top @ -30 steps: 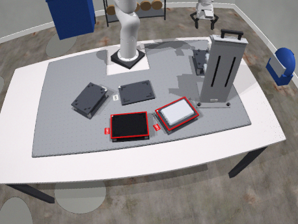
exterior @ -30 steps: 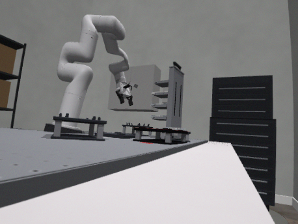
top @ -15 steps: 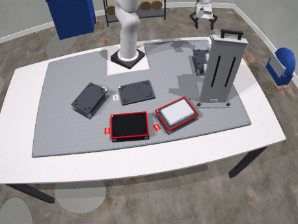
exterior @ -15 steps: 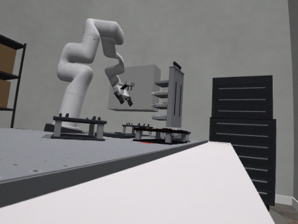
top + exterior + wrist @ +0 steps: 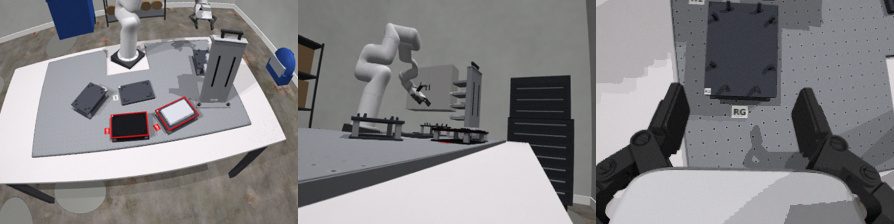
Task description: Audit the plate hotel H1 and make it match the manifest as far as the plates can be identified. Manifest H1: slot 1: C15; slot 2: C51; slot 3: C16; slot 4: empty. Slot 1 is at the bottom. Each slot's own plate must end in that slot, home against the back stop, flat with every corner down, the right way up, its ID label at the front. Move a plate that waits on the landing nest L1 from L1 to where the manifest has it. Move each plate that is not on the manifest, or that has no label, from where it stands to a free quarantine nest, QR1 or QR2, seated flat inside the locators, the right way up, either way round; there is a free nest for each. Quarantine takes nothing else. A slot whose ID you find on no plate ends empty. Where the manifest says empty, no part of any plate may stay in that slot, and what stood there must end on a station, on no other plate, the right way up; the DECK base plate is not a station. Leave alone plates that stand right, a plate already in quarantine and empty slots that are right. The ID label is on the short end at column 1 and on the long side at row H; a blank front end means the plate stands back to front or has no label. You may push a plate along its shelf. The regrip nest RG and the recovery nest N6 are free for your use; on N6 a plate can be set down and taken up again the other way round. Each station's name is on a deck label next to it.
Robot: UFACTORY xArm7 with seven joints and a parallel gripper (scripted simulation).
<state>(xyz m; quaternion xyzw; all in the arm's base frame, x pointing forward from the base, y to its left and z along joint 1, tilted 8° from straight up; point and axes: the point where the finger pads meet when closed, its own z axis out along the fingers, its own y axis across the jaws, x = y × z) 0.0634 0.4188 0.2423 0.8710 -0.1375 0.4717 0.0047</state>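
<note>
The plate labelled C16 lies 280 mm ahead of my hand, 70 mm to the right of it and 50 mm above it. From my hand the other things lie so: RG label 210 mm below; H1 label 250 mm ahead, 40 mm to the left, 210 mm below; white plate 400 mm ahead, 310 mm to the right, 170 mm below.
</note>
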